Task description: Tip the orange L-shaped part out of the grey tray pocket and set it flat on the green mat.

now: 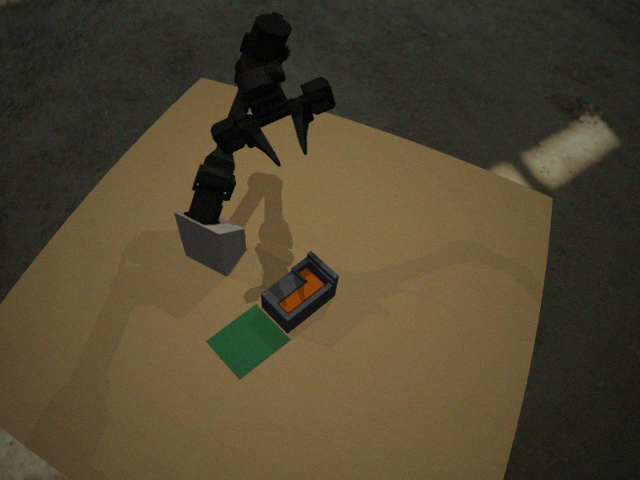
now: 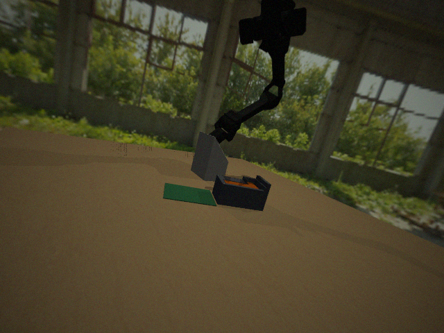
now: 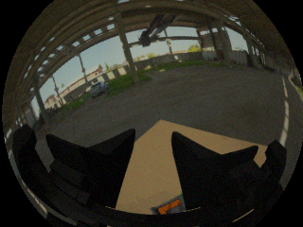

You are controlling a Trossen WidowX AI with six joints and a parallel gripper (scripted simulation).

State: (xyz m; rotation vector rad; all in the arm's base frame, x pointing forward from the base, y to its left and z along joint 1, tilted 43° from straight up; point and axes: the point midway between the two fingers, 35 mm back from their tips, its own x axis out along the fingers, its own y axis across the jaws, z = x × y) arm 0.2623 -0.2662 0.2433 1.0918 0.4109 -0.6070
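The orange L-shaped part lies 460 mm below my gripper tip and 70 mm to the left of it. Round my gripper tip: green mat: 530 mm below, 90 mm to the right, 50 mm behind; then tray: 530 mm below, 60 mm to the left, 10 mm behind.
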